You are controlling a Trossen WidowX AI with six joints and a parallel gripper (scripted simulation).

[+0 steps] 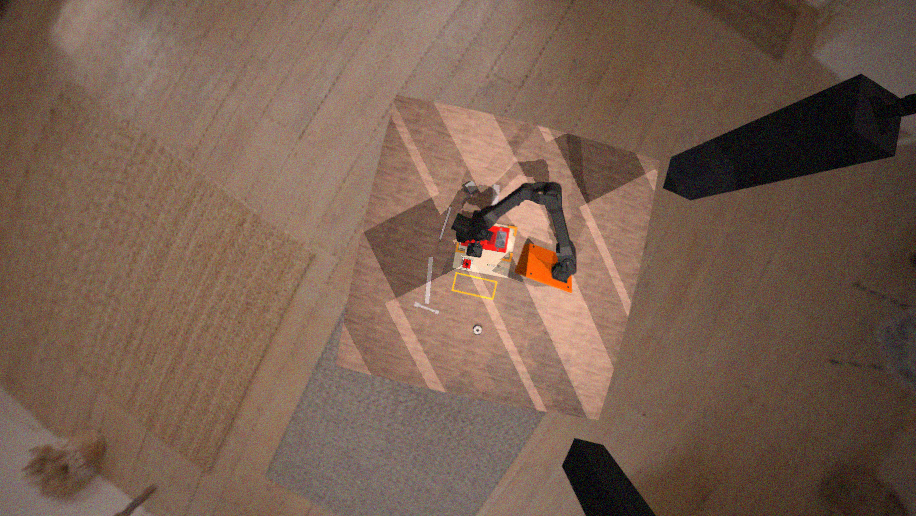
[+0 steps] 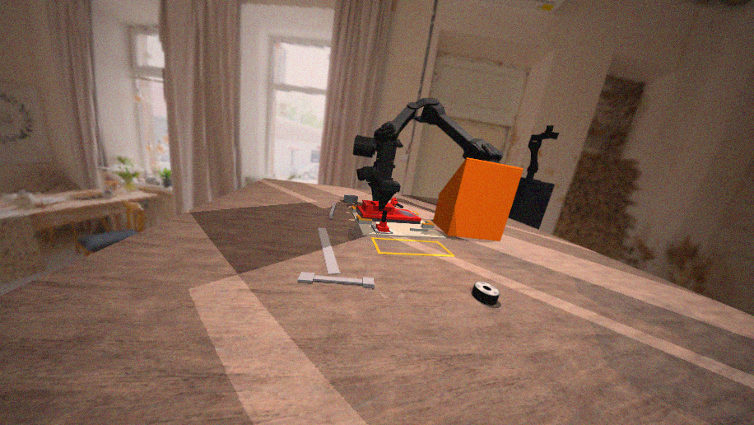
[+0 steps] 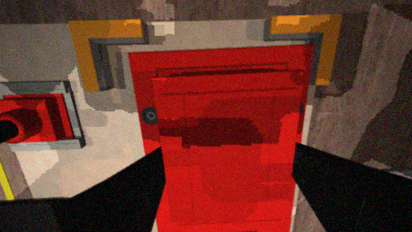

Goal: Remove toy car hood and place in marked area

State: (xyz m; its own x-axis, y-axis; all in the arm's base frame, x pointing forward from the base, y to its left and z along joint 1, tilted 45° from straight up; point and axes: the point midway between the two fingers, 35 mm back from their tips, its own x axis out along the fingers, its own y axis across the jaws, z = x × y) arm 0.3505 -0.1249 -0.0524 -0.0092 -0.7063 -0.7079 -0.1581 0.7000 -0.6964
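My gripper tip is now 5 cm past the beige fixture board, 3 cm to the right of it and 2 cm above it. The rest, counted from my gripper tip: red hood (right at my gripper tip); small grey block (19 cm to the right, 9 cm ahead, 2 cm below); grey bar (38 cm to the left, 10 cm ahead, 3 cm below).
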